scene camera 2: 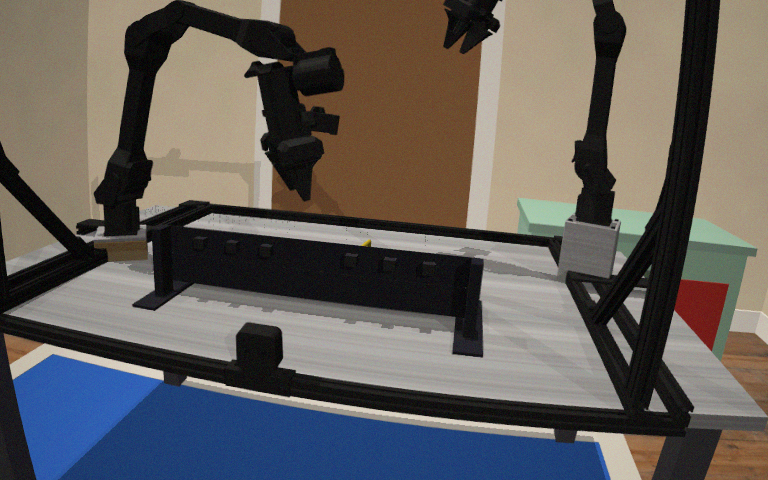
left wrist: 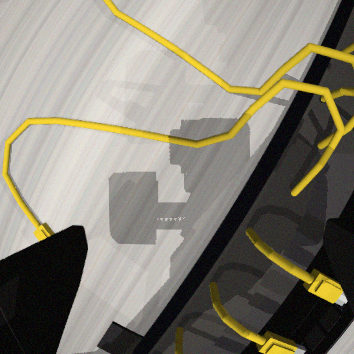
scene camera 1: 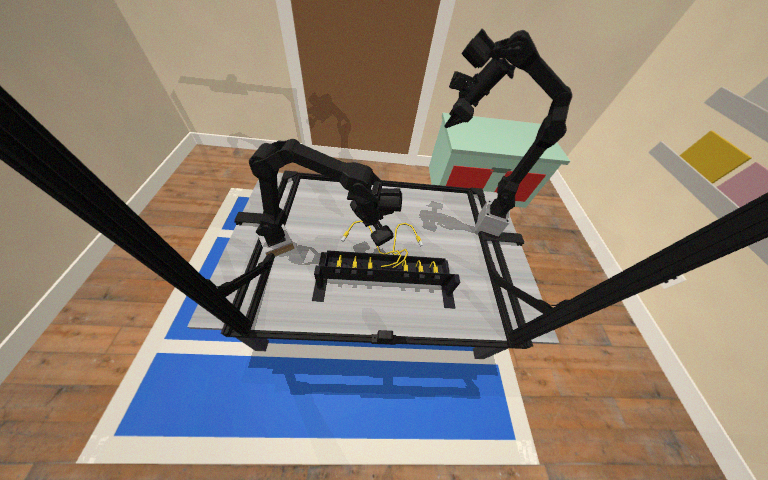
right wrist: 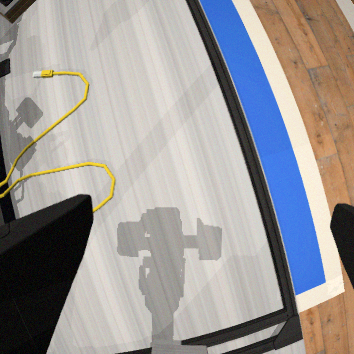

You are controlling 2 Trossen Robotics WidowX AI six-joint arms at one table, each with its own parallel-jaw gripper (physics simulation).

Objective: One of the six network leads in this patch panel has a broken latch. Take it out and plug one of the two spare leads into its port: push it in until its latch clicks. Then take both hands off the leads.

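Frame: origin at the left arm's base, x ahead, y left, z up, level; centimetres.
Seen in the pictures: left gripper, between the fingertips: (scene camera 2: 299, 195) (left wrist: 209, 236) (scene camera 1: 374, 232); right gripper, between the fingertips: (scene camera 2: 453, 50) (scene camera 1: 447, 120) (right wrist: 219, 212); left arm's base, origin of its link: (scene camera 2: 121, 231) (scene camera 1: 274, 237); right arm's base, origin of its link: (scene camera 2: 594, 220) (scene camera 1: 498, 211).
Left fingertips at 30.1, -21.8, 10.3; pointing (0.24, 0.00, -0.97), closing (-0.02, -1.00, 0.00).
Note:
Offsets run from my left fingertips to a thing's top centre, as dx, dy, dz. "spot": to the spot under its first point.
The black patch panel {-0.8, -11.7, -3.9} (scene camera 1: 390, 277) (scene camera 2: 317, 277) (left wrist: 220, 229) stands on the table with several yellow leads in its ports, among them one lead {-6.5, -9.1, -5.2} (scene camera 1: 369, 263) left of the central gap and another lead {+4.0, -15.8, -5.2} (scene camera 1: 405, 267) right of it. Which latch is broken cannot be told. One spare lead (scene camera 1: 343, 237) (left wrist: 120, 130) (right wrist: 46, 73) lies behind the panel at left, its plug partly hidden by a finger in the left wrist view. The other spare lead (scene camera 1: 419, 242) (left wrist: 170, 45) (right wrist: 90, 163) lies at right. My left gripper (scene camera 1: 382, 237) (scene camera 2: 300, 193) (left wrist: 209, 236) is open above and behind the panel. My right gripper (scene camera 1: 449, 124) (scene camera 2: 456, 48) (right wrist: 219, 212) is open, high at back right.
The spare cables meet near the panel's middle and run over its rear edge. The panel's two side feet (scene camera 1: 318, 291) (scene camera 2: 467, 333) reach toward the front. A dark block {spot: -12.9, -30.1, -9.3} (scene camera 1: 385, 336) (scene camera 2: 258, 345) sits on the front frame rail. A green cabinet (scene camera 1: 504, 141) (scene camera 2: 713, 237) stands beyond the table.

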